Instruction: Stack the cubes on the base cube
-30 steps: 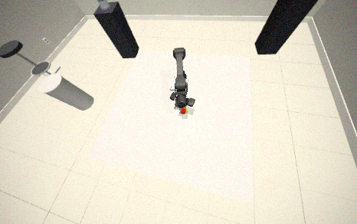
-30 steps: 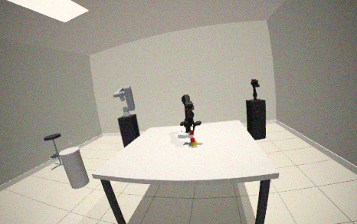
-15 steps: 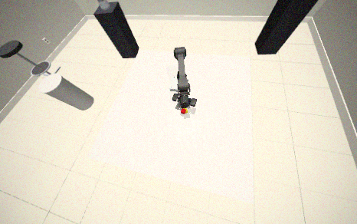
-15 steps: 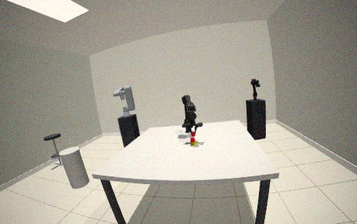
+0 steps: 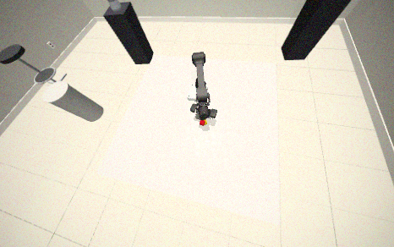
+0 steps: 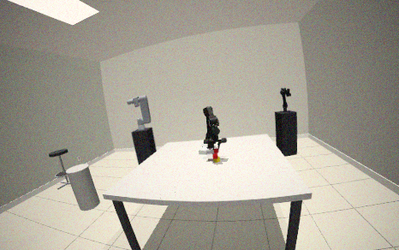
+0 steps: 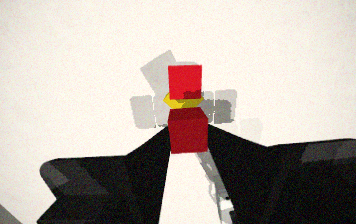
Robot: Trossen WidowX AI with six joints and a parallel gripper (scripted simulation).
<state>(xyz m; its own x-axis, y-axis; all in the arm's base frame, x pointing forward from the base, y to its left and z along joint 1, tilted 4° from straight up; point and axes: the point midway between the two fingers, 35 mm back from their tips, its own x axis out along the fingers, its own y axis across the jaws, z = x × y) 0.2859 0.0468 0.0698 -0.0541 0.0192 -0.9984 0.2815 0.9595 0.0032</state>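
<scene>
The base cube lies 2 cm ahead of my gripper tip, 1 cm to the right of it and 7 cm below it.
</scene>
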